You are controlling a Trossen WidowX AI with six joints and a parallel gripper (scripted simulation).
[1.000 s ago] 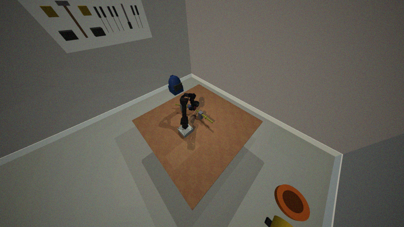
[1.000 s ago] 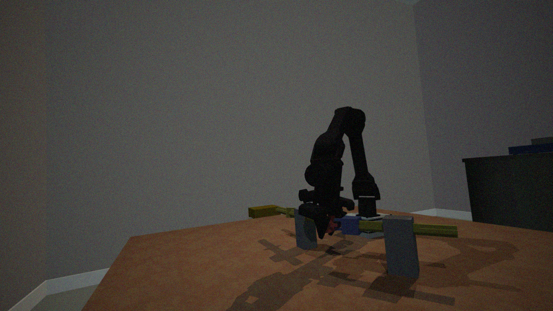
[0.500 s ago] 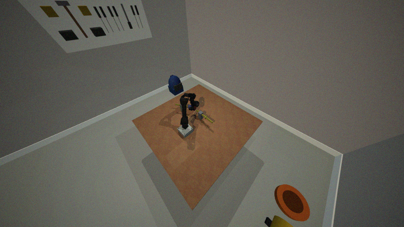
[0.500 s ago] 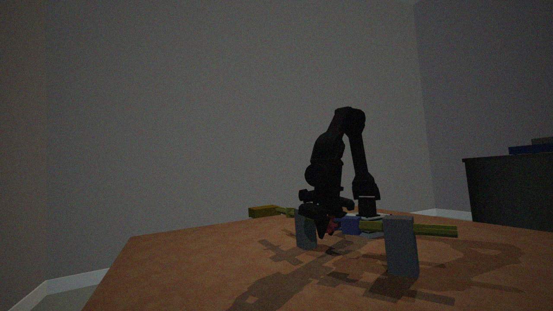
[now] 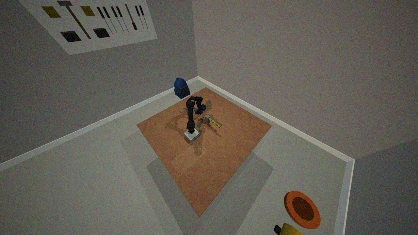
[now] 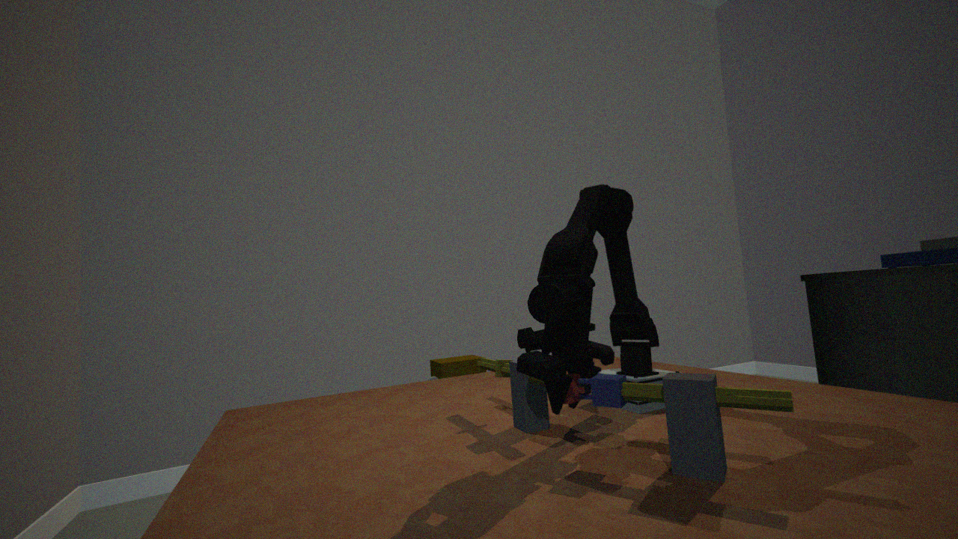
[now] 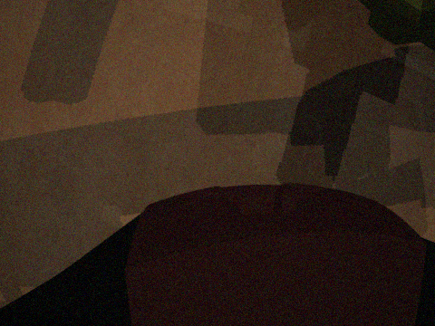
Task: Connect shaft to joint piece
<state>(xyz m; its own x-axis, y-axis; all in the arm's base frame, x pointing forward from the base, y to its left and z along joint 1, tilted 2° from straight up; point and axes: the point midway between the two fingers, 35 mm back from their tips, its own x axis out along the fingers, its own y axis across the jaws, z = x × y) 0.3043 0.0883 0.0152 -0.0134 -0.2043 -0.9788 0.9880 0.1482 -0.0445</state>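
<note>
My gripper tip is now 1 cm to the right of the red piece and 4 cm below it.
</note>
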